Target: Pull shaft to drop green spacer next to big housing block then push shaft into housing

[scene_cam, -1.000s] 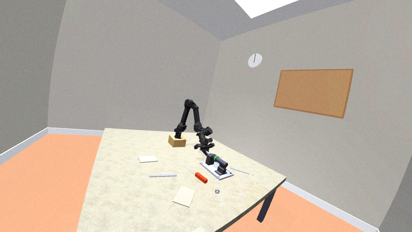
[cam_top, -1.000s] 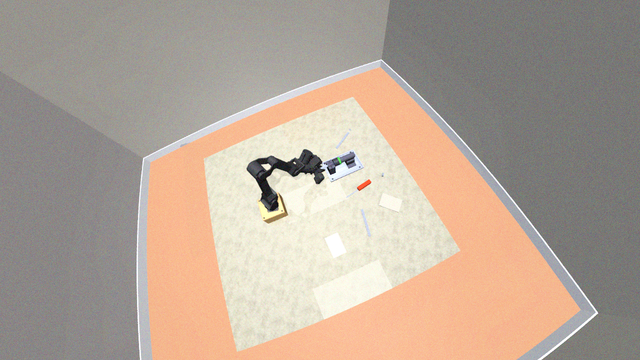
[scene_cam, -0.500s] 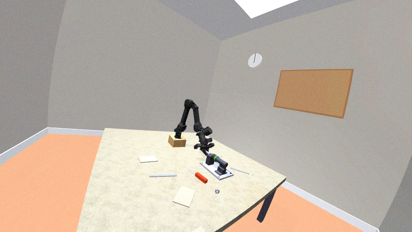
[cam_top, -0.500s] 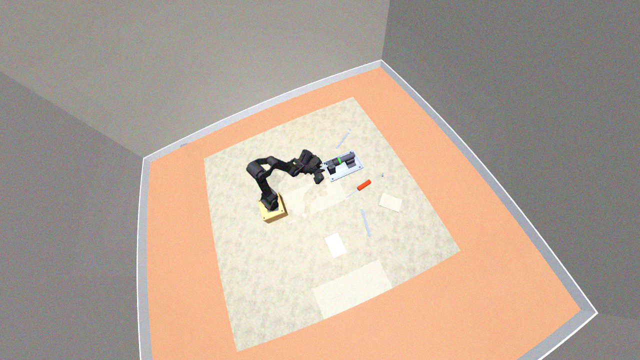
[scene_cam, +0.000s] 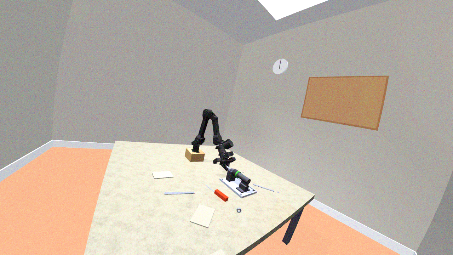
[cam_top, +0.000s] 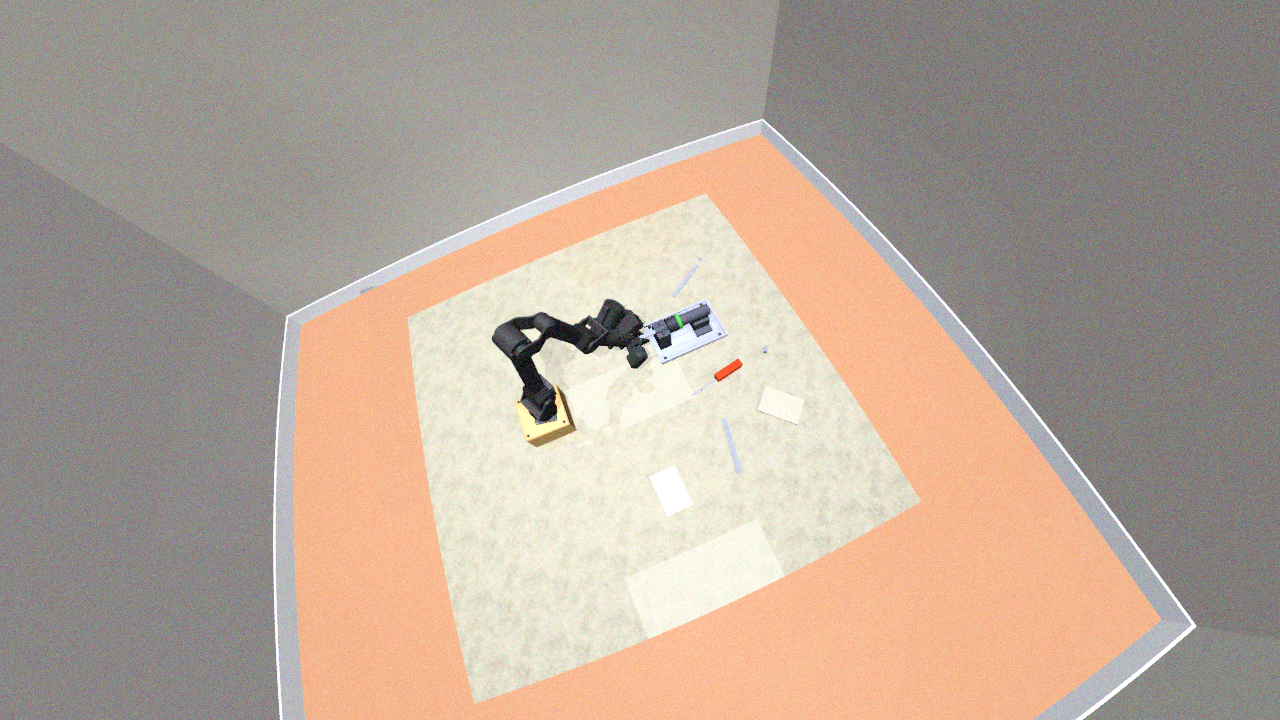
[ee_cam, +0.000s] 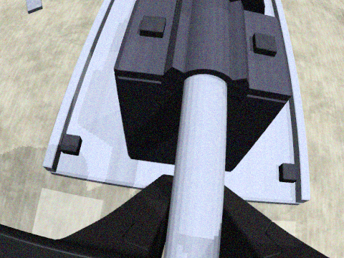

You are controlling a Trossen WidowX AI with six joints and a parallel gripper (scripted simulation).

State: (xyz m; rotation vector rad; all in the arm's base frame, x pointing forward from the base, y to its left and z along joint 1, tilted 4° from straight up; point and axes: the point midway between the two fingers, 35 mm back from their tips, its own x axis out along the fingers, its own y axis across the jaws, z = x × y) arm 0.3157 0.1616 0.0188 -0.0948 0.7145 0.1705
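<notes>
Right now the grey shaft is 60 mm ahead of my gripper tip, 10 mm to the left of it and 20 mm above it. Round my gripper tip: fixture (130 mm ahead, 20 mm to the left, 10 mm below); then green spacer (100 mm ahead, 20 mm to the left, 20 mm above).
</notes>
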